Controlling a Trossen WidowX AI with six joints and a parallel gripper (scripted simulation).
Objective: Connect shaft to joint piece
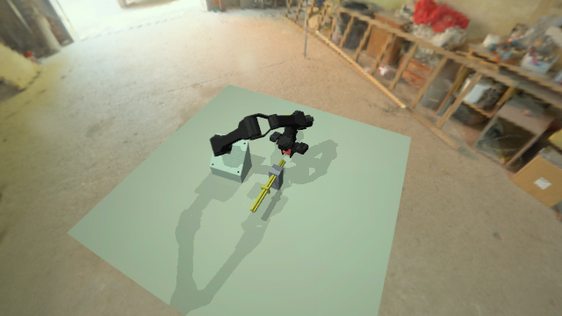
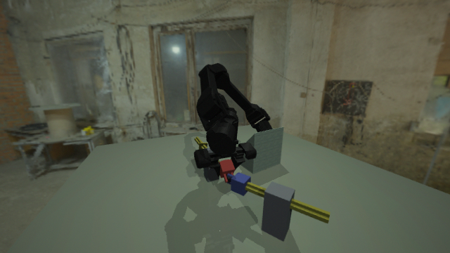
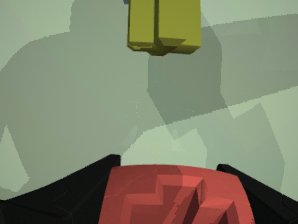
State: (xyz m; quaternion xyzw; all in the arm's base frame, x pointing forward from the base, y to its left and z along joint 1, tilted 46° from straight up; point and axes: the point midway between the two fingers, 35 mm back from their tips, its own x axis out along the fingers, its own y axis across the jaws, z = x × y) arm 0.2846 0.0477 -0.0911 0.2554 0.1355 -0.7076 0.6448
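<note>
Right now my gripper tip is 3 cm below the red joint piece and 2 cm to the right of it.
</note>
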